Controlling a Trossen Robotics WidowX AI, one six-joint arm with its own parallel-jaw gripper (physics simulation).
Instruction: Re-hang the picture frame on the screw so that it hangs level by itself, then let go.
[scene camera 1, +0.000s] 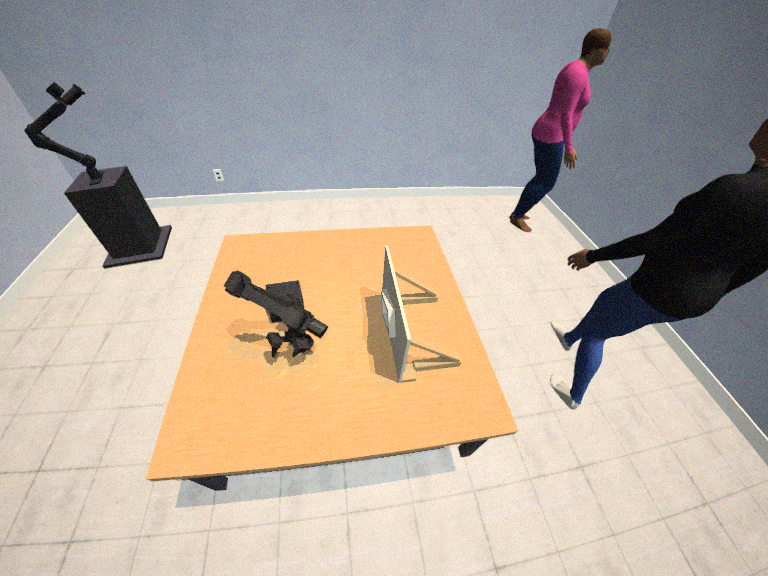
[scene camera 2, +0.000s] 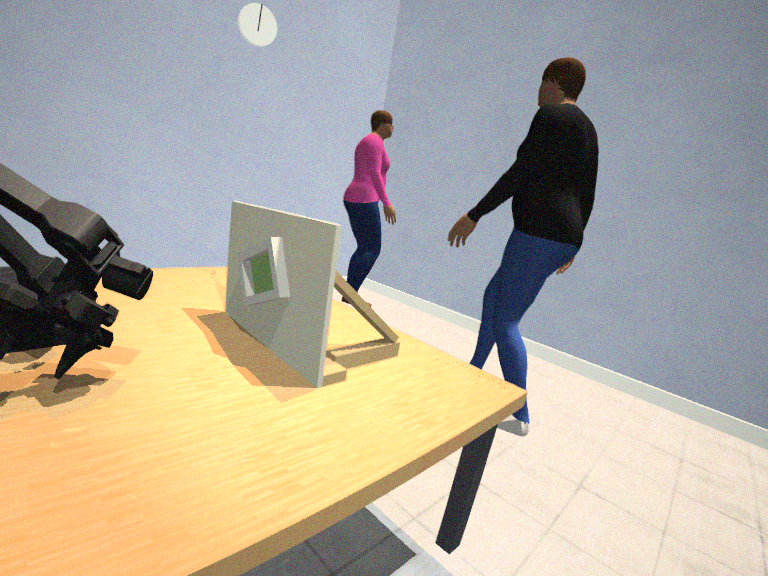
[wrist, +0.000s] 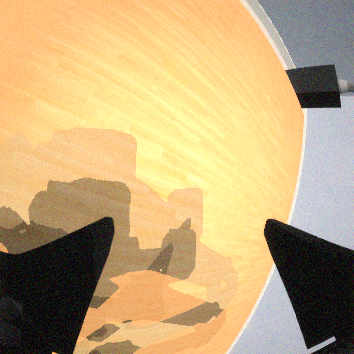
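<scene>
A small picture frame (scene camera 1: 391, 316) (scene camera 2: 282, 272) with a pale border and a green picture is at the front face of an upright grey board (scene camera 1: 401, 350) (scene camera 2: 310, 266). It is tilted against the board's edges, with its right side higher in the scene camera 2 view. The screw does not show. My gripper (scene camera 1: 285, 353) (wrist: 191, 227) is open and empty, its fingers pointing down low over the table. It is well apart from the picture frame, to its left in the scene camera 1 view. The picture frame does not show in the wrist view.
Two angled wooden braces (scene camera 1: 443, 357) (scene camera 2: 366, 354) stand behind the board on the wooden table (scene camera 1: 334, 427) (scene camera 2: 186, 483). A person in pink (scene camera 1: 561, 102) (scene camera 2: 369, 167) and a person in black (scene camera 1: 701, 248) (scene camera 2: 555, 179) stand beyond the table. A black pedestal (scene camera 1: 120, 213) carries another arm.
</scene>
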